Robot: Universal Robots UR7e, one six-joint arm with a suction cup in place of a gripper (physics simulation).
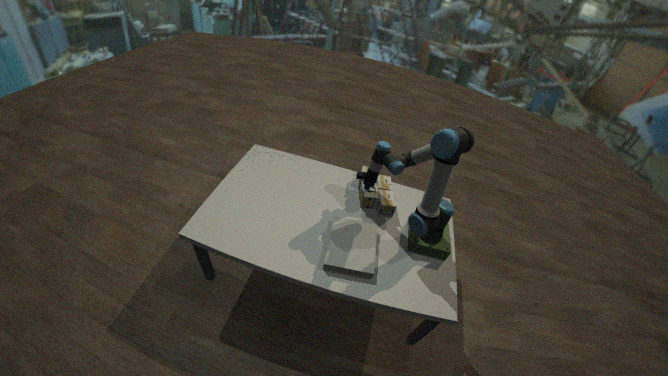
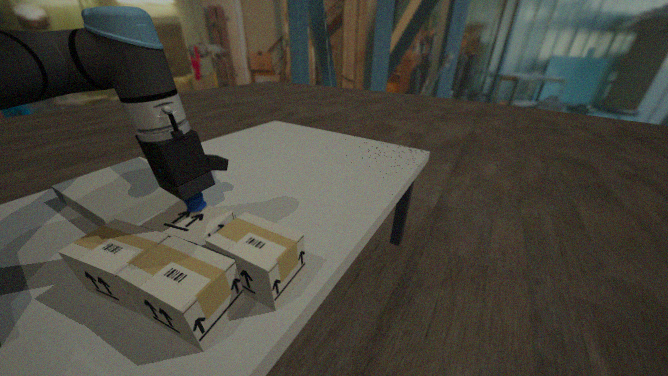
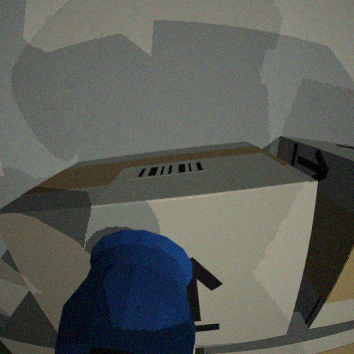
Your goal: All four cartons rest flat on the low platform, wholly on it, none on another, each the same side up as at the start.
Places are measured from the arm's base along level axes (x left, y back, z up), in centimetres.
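Where they show: end effector, tool point: (image 1: 366,187) (image 2: 196,206) (image 3: 139,271); arm's base, origin of the base link: (image 1: 429,233).
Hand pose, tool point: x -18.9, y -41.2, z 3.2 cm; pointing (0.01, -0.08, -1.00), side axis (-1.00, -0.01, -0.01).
Note:
Each offset is from my tool point to the centre of the thing. Level surfaces: height alone.
Four taped cardboard cartons sit in a cluster on the table, off the low grey platform @(dx +38.5, dy +1.3, dz -7.9 cm) (image 1: 355,248) (image 2: 93,192). Three stand with the barcode side up: the left one @(dx +2.3, dy +13.4, dz -5.5 cm) (image 2: 102,254), the middle one (image 2: 179,280) (image 1: 386,201) and the right one @(dx -15.7, dy -1.1, dz -5.5 cm) (image 2: 261,250). The fourth carton @(dx -0.7, dy +2.6, dz -5.8 cm) (image 2: 196,225) (image 3: 225,239) lies tipped behind them, with an arrow-marked side turned upward. My suction cup (image 1: 367,188) (image 2: 196,203) (image 3: 140,291) hangs just over that arrow-marked side and holds nothing.
The white table @(dz -10.3 cm) (image 1: 270,205) (image 2: 303,159) stands on a wooden floor. The arm's green base (image 1: 429,245) is at the table's right edge, beside the platform. The cartons lie close to the table's far edge.

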